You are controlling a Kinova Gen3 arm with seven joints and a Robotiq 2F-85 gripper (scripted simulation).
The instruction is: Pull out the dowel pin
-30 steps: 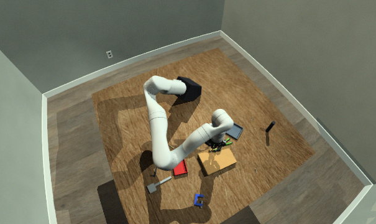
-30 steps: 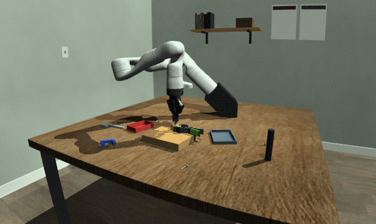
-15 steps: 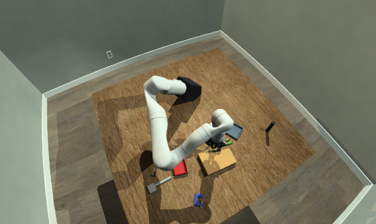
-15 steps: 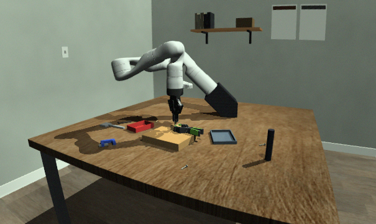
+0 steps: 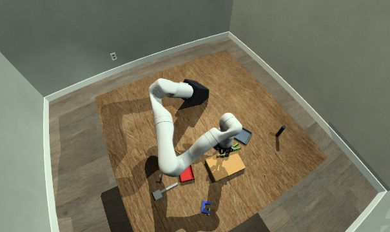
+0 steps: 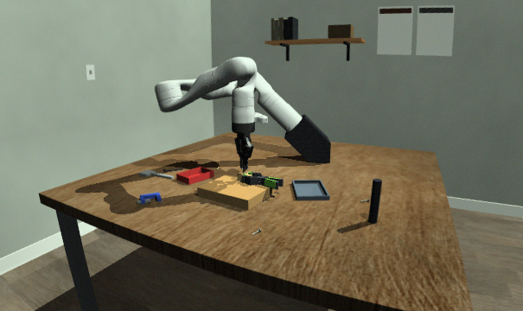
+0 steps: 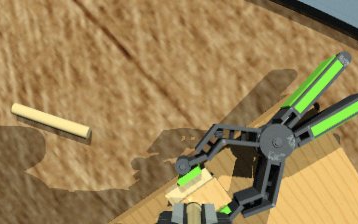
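Right now the dowel pin is 2 cm below my hand. The rest, counted from my hand: thin pale stick 12 cm behind, 5 cm to the right, 9 cm below; small wooden block 5 cm below; tan bench board 6 cm ahead, 7 cm below.
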